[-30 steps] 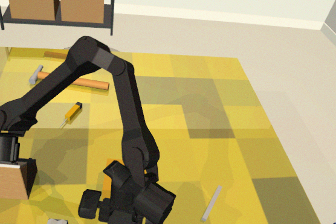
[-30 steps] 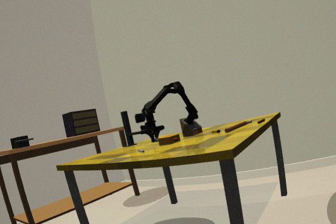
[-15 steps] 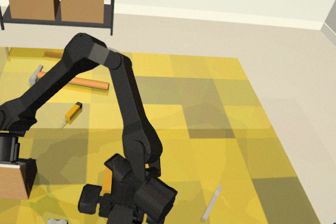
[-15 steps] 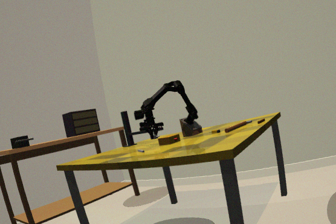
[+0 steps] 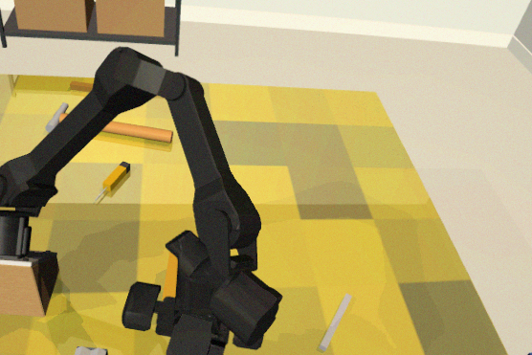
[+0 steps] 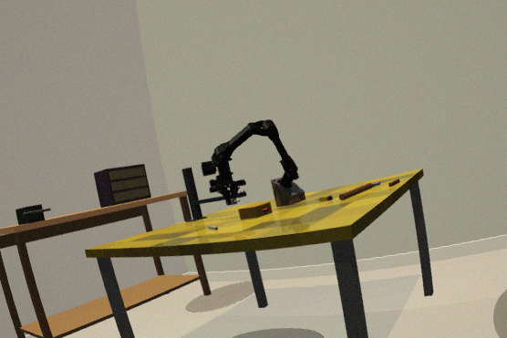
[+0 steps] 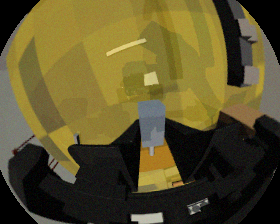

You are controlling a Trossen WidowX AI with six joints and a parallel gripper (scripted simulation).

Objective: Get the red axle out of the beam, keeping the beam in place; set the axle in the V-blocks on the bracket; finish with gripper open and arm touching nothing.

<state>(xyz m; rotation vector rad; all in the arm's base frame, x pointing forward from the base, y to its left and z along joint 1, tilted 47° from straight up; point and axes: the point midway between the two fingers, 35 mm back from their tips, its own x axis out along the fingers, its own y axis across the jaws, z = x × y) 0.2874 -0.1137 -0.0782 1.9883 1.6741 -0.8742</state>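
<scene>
My gripper tip is now 2 cm short of the orange beam, 13 cm to the right of it and 5 cm above it. Also, from my gripper tip: brown stick: 24 cm behind, 73 cm to the left, 7 cm below; yellow screwdriver: 15 cm behind, 40 cm to the left, 6 cm below.
</scene>
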